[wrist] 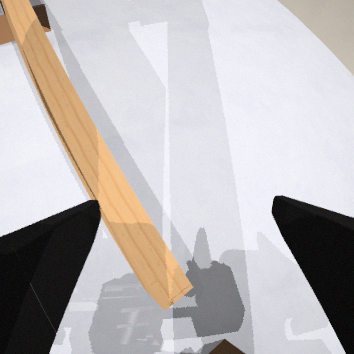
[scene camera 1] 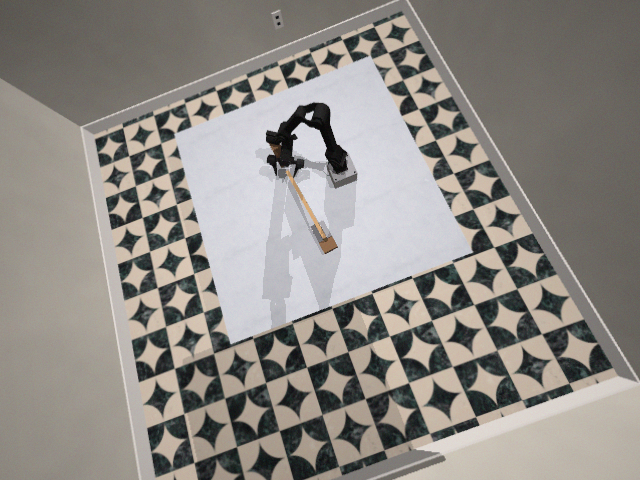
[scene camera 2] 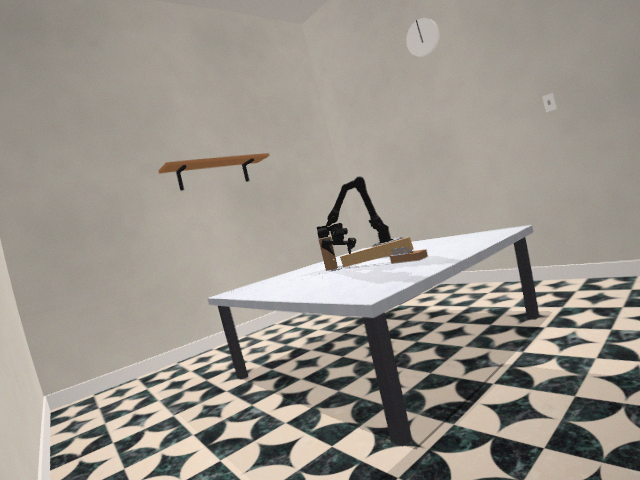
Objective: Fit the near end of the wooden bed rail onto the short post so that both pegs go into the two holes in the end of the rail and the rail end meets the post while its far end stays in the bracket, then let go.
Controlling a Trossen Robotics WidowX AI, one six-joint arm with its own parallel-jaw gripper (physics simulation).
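Frame: origin at the arm's base, x ahead, y left, z up, level; metres.
Seen in the pictures: gripper, between the fingertips: (wrist: 187,206) (scene camera 1: 284,177) (scene camera 2: 342,254); arm's base, origin of its link: (scene camera 1: 340,166) (scene camera 2: 385,241).
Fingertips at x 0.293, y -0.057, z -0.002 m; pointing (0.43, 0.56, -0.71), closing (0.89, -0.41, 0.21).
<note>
Offsets run from my fingertips to a thing's top centre. "spot": to the spot under its first point. Level surfaces: height alone.
The wooden bed rail (scene camera 1: 306,204) (scene camera 2: 374,251) (wrist: 115,185) slopes down from the bracket (scene camera 2: 400,251), which holds its far end. Its near end is low, at or close to the table, a small gap from the short post. The upright brown post (scene camera 1: 275,150) (scene camera 2: 328,257) shows as a dark corner {spot: dx +0.003, dy -0.104, dz -0.067 m} (wrist: 226,346) at the bottom of the wrist view. The pegs and the holes do not show. My gripper (scene camera 1: 287,172) (scene camera 2: 340,252) (wrist: 187,206) is wide open above the near end. In the wrist view the rail runs slantwise, close to the left finger.
A brown block {dx -0.085, dy +0.369, dz -0.042 m} (scene camera 1: 328,244) (scene camera 2: 410,256) lies under the bracket at the rail's far end. The arm's grey base (scene camera 1: 343,177) stands on the white table {dz -0.078 m} (scene camera 1: 403,206) (scene camera 2: 310,294), to the right of the post in scene camera 1. Arm shadows cross the table.
</note>
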